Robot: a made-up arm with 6 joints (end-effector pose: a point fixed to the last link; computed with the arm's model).
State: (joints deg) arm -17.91 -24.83 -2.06 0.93 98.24 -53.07
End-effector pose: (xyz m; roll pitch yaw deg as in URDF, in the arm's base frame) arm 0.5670 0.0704 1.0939 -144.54 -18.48 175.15
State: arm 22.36 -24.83 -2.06 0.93 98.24 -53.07
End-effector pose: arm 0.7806 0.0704 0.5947 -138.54 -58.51 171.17
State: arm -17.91 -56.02 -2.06 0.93 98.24 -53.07
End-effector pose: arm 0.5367 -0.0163 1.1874 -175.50 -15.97 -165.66
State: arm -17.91 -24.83 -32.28 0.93 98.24 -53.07
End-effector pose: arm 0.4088 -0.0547 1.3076 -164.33 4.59 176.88
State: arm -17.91 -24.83 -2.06 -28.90 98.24 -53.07
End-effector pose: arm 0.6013 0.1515 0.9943 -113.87 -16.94 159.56
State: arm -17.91 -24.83 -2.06 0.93 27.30 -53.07
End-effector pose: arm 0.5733 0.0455 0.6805 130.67 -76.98 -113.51
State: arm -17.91 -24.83 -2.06 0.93 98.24 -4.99
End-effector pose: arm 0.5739 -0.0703 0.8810 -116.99 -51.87 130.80
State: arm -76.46 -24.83 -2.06 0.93 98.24 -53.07
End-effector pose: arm -0.1690 0.0704 1.3249 -149.93 39.85 174.00
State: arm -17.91 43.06 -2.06 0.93 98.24 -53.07
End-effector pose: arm 0.6498 0.0320 0.8375 -84.34 6.03 144.40
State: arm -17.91 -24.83 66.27 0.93 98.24 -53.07
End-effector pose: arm 0.5055 0.0430 0.4646 -66.41 -51.64 125.11
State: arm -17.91 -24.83 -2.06 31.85 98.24 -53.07
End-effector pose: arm 0.5361 -0.0560 1.1389 -175.25 -11.97 -170.30
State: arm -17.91 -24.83 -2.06 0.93 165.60 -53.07
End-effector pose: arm 0.2186 0.2088 1.2214 -120.98 45.27 -174.45
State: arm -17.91 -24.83 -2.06 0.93 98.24 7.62
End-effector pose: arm 0.5410 -0.1068 0.8328 -100.48 -55.98 110.45
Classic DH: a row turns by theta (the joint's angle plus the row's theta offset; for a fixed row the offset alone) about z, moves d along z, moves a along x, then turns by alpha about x. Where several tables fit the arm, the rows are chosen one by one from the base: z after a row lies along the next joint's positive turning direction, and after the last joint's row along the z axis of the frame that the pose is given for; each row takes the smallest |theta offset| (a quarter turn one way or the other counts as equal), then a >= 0, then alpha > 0; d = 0 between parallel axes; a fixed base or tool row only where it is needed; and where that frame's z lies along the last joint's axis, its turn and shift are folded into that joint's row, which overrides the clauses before.
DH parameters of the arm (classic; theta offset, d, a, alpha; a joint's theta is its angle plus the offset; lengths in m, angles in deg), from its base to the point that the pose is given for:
base (fixed): 0 0.553 -0.007 -90
joint 1: -90 -0.149 0.232 90
joint 2: 10.3 -0.1963 -0.0047 -55.69
joint 3: 7.2 0.1862 -0.0681 -134.98
joint 4: -19.74 0.2389 0.0713 -100.16
joint 5: -58.35 -0.1438 0.0247 -139.52
joint 6: 28.07 -0.1904 -0.227 90
tool (fixed): 0 -0.216 0 0

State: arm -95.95 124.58 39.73 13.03 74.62 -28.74
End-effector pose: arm -0.6006 -0.4425 0.9876 -144.55 -25.99 4.74
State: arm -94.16 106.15 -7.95 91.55 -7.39 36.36
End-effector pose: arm -0.1108 -0.3569 0.6506 -23.76 -63.05 11.48
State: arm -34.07 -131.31 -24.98 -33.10 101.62 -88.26
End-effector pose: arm 0.1984 -0.5649 1.2947 122.51 42.04 172.84
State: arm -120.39 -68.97 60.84 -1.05 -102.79 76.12
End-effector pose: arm -0.4670 -0.0794 0.7635 103.96 62.57 96.09
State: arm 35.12 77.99 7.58 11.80 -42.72 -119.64
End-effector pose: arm 0.4486 -0.5758 0.3982 -80.18 -18.04 70.02
